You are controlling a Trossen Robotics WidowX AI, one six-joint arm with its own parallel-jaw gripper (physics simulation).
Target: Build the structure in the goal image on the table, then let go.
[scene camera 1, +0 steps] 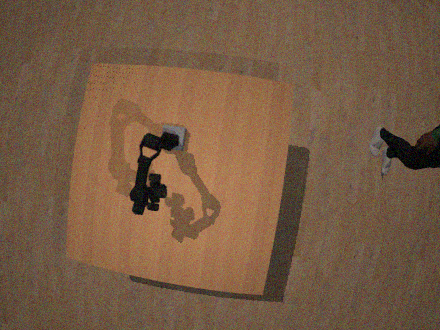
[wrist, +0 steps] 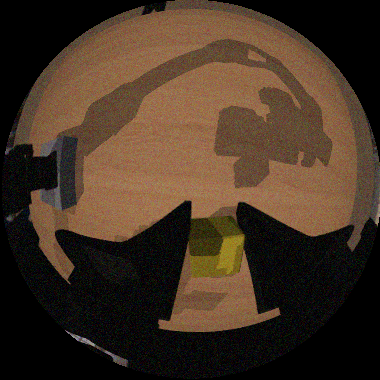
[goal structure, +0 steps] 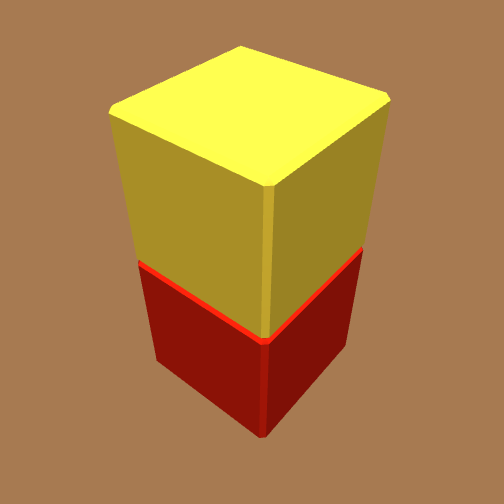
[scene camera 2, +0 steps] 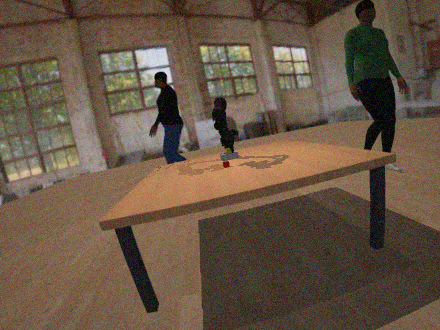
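Pixels of known places: gripper, between the fingertips: (wrist: 214,207) (scene camera 2: 232,151); arm's base, origin of its link: (scene camera 1: 172,140) (wrist: 49,171).
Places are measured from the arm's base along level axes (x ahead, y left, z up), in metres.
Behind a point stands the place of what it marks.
A yellow cube (scene camera 2: 228,150) @[x 0.285, y -0.098, z 0.055 m] (wrist: 217,247) @[x 0.269, y -0.084, z 0.065 m] is between the fingers of my gripper (scene camera 2: 228,147) @[x 0.271, y -0.067, z 0.042 m] (wrist: 214,207) @[x 0.271, y -0.067, z 0.042 m], which is shut on it. In scene camera 2 it is held above the table, with a gap between it and the red block. A small red block (scene camera 2: 226,164) @[x 0.297, y -0.131, z -0.025 m] sits on the table (scene camera 1: 230,225) @[x 0.491, y 0.295, z -0.043 m] (scene camera 2: 165,200) @[x 0.654, y -0.533, z -0.043 m], below the held cube in that view. The red block does not show in the wrist view or in scene camera 1. In scene camera 1 the arm covers the fingertips and the yellow cube.
The arm's grey base plate (scene camera 1: 182,134) @[x -0.031, y 0.058, z -0.001 m] (scene camera 2: 230,156) @[x 0.044, y -0.010, z -0.022 m] (wrist: 68,172) @[x 0.043, y -0.012, z -0.025 m] stands on the table. Shadows of the arm fall across the table top. Beyond the table stand a person in black and blue (scene camera 2: 169,107) and a person in green (scene camera 2: 367,55).
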